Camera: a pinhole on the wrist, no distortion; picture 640 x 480 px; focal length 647.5 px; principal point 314.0 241.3 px. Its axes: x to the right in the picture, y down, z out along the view. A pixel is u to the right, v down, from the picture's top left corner.
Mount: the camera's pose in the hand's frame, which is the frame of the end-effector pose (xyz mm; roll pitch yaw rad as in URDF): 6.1 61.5 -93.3 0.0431 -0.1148 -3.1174
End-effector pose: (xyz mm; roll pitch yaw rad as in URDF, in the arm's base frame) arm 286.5 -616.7 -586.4 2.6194 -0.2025 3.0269
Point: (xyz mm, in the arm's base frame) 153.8 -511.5 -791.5
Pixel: 215.2 461.3
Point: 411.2 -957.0 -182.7
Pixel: behind the camera
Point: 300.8 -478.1 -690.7
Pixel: 455.2 246.3
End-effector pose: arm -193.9 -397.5 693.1 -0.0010 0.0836 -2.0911
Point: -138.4 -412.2 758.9
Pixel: 501.6 292.3
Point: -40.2 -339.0 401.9
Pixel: behind the camera
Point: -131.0 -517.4 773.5
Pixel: 175.9 92.4
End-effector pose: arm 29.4 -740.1 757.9 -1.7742 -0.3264 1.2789
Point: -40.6 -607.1 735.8
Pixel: 123.1 362.0
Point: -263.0 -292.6 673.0
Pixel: 48.6 228.1
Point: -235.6 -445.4 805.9
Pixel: 93.5 436.6
